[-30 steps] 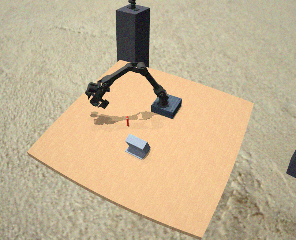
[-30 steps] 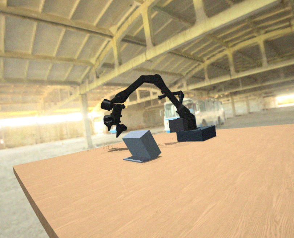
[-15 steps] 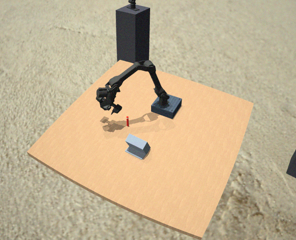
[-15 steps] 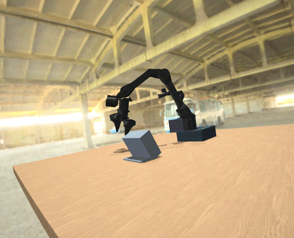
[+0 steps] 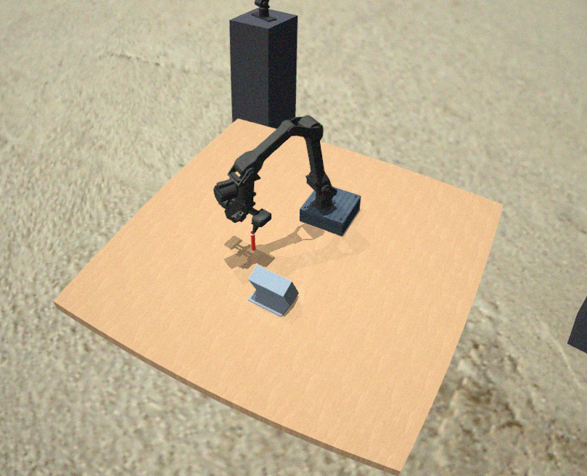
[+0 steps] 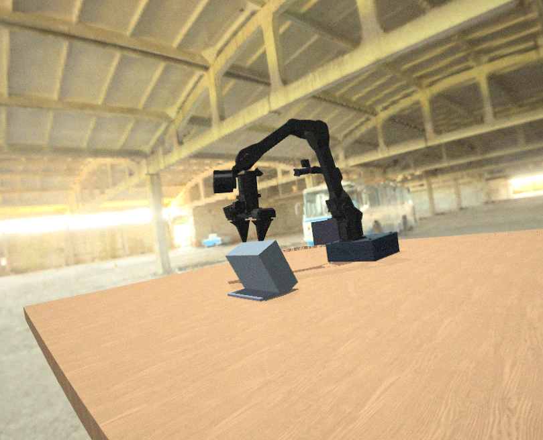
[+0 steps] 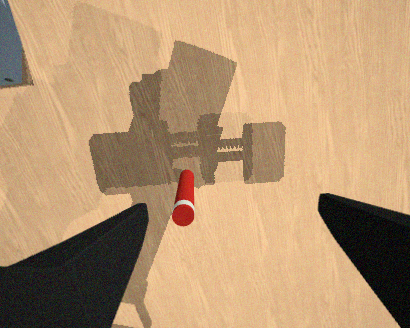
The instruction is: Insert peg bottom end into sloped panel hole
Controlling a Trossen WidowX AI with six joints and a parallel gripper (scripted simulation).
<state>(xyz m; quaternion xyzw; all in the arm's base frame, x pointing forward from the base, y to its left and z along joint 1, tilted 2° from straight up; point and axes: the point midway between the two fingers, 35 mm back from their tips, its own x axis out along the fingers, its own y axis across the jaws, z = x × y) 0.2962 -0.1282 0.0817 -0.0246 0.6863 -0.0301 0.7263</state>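
My gripper tip is now 10 mm past the red peg, 30 mm to the right of it and 40 mm above it. From my gripper tip the other things lie so: sloped panel 120 mm ahead, 220 mm to the left, 50 mm below.
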